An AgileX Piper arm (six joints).
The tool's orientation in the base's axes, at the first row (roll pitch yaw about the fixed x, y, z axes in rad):
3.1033 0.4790 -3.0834
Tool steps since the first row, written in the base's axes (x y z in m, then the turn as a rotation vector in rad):
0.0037 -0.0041 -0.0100 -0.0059 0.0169 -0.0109
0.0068 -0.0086 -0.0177 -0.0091 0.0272 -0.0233
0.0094 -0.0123 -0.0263 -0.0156 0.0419 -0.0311
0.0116 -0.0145 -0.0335 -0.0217 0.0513 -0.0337
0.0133 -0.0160 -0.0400 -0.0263 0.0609 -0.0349
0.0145 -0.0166 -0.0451 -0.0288 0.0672 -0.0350
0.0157 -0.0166 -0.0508 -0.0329 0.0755 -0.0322
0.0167 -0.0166 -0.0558 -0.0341 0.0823 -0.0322
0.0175 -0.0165 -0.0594 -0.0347 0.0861 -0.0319
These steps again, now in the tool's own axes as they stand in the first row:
0.0015 -0.0047 0.0103 0.0094 0.0169 0.0081
0.0026 -0.0097 0.0182 0.0174 0.0270 0.0183
0.0044 -0.0139 0.0268 0.0260 0.0419 0.0232
0.0059 -0.0165 0.0341 0.0321 0.0516 0.0233
0.0075 -0.0183 0.0405 0.0362 0.0615 0.0229
0.0088 -0.0192 0.0456 0.0382 0.0680 0.0222
0.0104 -0.0195 0.0512 0.0401 0.0766 0.0184
0.0118 -0.0197 0.0560 0.0408 0.0835 0.0183
0.0127 -0.0198 0.0596 0.0410 0.0873 0.0180

